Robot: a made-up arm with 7 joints.
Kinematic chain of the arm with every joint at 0, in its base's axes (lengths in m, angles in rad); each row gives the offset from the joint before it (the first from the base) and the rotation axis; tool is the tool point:
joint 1: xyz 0 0 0.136 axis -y
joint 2: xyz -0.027 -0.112 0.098 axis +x
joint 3: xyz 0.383 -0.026 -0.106 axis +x
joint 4: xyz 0 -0.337 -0.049 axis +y
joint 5: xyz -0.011 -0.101 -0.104 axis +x
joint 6: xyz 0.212 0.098 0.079 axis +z
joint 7: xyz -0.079 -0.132 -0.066 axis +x
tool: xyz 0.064 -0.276 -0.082
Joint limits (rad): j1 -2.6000..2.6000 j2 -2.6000..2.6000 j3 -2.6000..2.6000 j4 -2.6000..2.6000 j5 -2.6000..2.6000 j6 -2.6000..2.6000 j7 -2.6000..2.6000
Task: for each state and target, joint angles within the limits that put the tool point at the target. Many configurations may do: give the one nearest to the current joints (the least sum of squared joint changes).
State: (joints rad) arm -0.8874 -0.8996 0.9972 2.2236 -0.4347 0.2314 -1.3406
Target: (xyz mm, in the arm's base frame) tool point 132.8 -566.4 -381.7
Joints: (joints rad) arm -0.6376 -0.8992 1.0187 2.1324 -0.5816 0.1372 -1.4880
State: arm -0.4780 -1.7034 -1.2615 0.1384 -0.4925 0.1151 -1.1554
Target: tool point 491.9 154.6 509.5
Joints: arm 0.0040 -1.3284 -0.8612 0.0902 -0.6385 -0.2281 -1.2480
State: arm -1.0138 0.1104 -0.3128 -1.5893 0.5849 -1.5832 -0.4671
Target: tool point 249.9 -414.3 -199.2
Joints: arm -0.5626 0.0647 -0.4516 -1.7061 0.4017 -1.9004 -0.2382
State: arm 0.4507 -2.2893 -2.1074 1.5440 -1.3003 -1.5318 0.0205
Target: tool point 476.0 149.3 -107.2
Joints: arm 0.2301 -2.1456 -2.0199 1.6509 -1.2728 -0.6359 0.2321
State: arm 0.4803 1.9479 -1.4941 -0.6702 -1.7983 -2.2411 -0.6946
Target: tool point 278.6 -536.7 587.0
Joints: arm 1.1705 1.4933 -2.1140 -0.8103 -1.7439 -1.9503 -0.7404
